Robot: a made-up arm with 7 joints.
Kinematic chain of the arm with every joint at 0, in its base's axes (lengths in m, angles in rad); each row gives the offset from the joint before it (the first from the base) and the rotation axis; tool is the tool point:
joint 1: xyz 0 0 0.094 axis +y
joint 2: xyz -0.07 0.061 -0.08 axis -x
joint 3: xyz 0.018 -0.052 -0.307 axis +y
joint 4: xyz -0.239 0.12 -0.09 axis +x
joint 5: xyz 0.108 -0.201 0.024 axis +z
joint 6: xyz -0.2 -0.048 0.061 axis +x
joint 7: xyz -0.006 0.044 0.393 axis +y
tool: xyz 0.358 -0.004 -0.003
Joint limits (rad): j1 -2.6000..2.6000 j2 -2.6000..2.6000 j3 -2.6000..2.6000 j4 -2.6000..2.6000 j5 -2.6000..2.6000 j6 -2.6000..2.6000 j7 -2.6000..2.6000
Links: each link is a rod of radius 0.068 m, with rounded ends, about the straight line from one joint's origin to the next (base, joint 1, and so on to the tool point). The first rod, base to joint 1, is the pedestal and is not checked.
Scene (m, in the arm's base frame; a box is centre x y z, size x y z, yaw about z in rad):
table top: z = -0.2
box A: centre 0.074 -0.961 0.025 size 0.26 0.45 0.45 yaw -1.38
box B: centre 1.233 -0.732 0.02 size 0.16 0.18 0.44 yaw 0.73
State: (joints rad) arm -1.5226 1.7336 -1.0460 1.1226 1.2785 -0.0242 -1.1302
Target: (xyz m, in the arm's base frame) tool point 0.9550 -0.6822 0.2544
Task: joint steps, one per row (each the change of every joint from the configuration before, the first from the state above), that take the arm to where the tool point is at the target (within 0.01 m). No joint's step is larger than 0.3 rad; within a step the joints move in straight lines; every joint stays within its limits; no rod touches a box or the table.
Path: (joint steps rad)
1: -0.0622 -0.0266 -0.0861 0.2977 0.0308 -0.0526 0.0274
2: -0.0623 -0.0266 -0.0861 0.2977 0.0308 -0.0526 0.0273
3: -0.0622 -0.0266 -0.0861 0.2976 0.0309 -0.0526 0.0274
4: -0.0349 -0.2835 -0.0100 -0.1177 0.0658 -0.0605 -0.0741
5: -0.0349 -0.2835 -0.0100 -0.1177 0.0659 -0.0606 -0.0742
6: -0.0349 -0.2834 -0.0100 -0.1177 0.0659 -0.0606 -0.0741
7: 0.0895 -0.2631 0.1033 0.0427 -0.0230 -0.1886 0.0151
8: 0.0895 -0.2631 0.1033 0.0427 -0.0230 -0.1886 0.0151

